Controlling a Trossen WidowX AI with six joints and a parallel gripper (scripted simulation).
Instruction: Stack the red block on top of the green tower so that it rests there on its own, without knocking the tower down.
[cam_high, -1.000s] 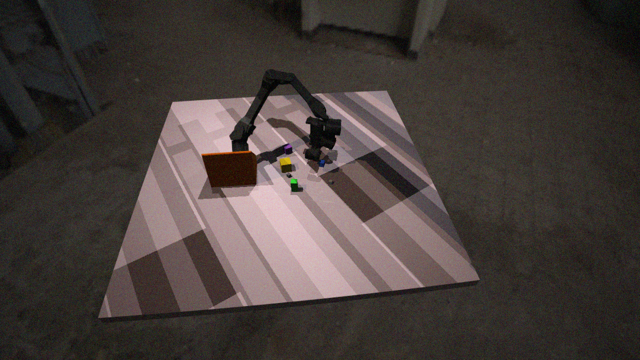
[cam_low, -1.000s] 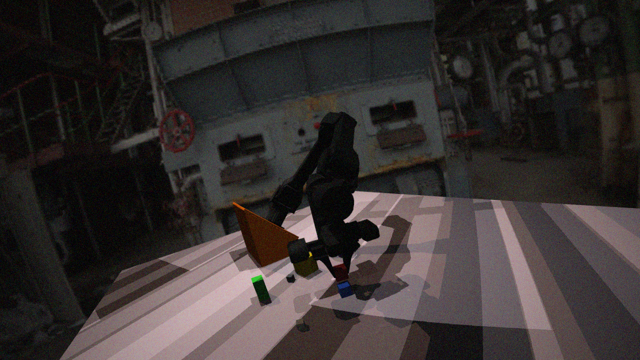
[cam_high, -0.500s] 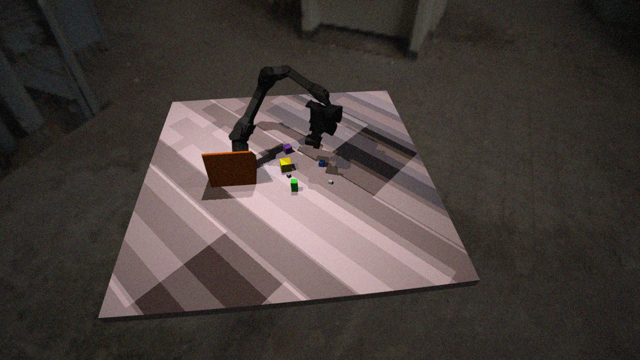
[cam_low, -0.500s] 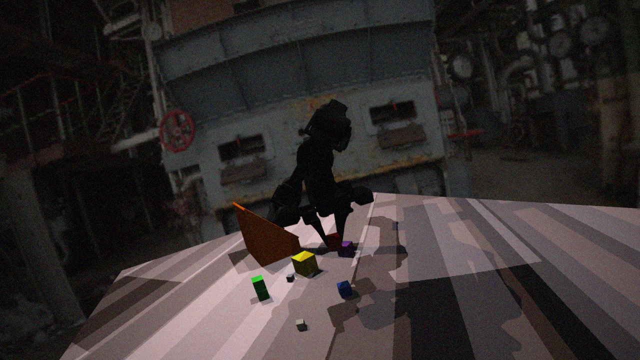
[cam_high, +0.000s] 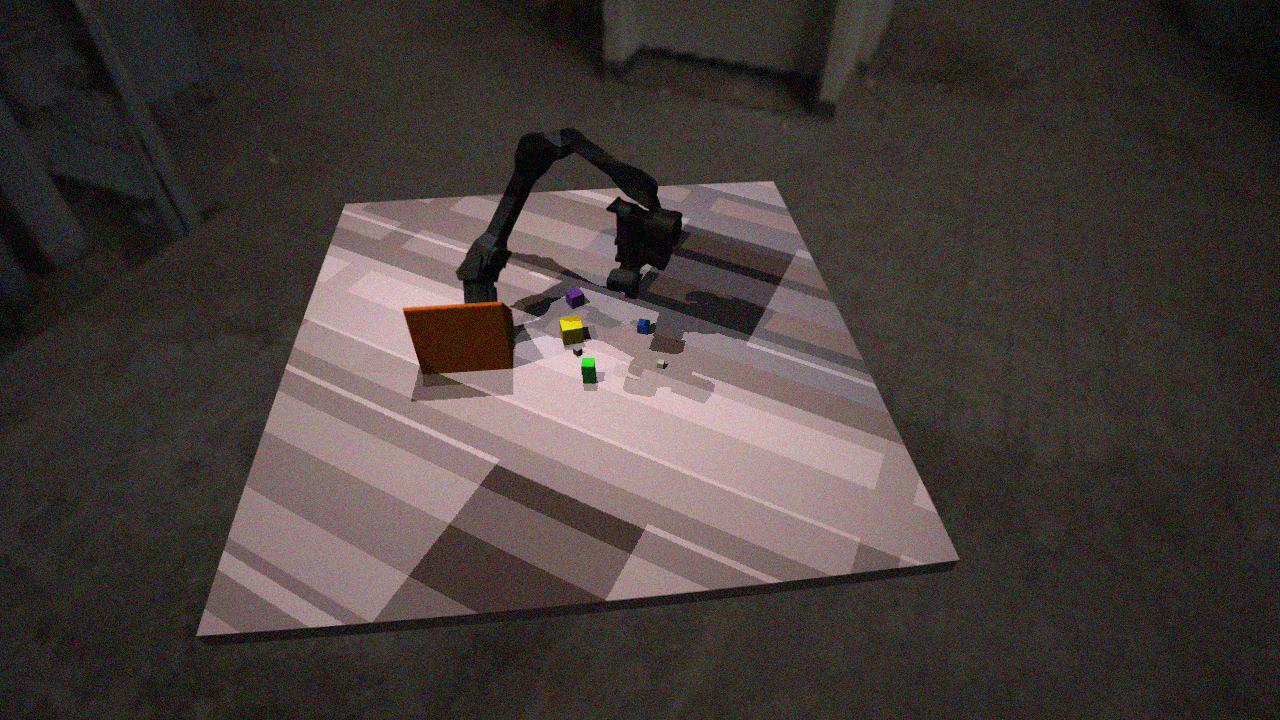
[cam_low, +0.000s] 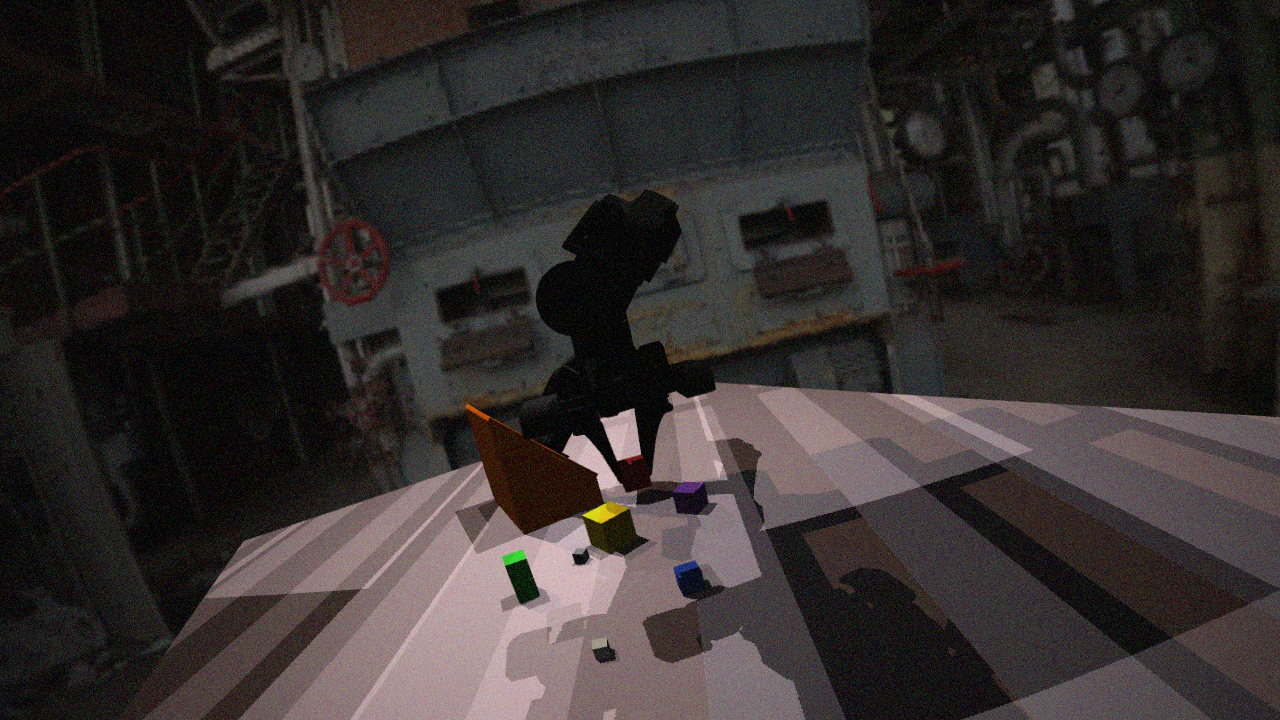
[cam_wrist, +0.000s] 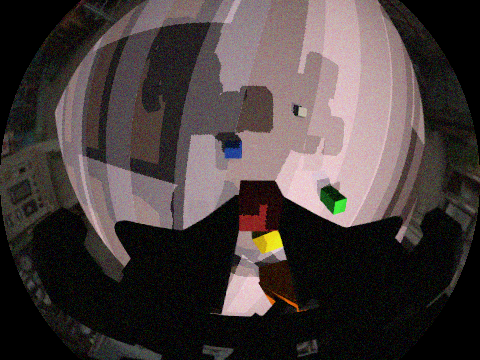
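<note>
Right now my gripper tip is 13 cm past the tiny dark cube, 4 cm to the left of it and 12 cm above it. The rest, counted from my gripper tip: blue block 3 cm ahead, 2 cm to the left, 12 cm below; then red block 1 cm above; then yellow block 14 cm behind, 1 cm to the left, 11 cm below.
</note>
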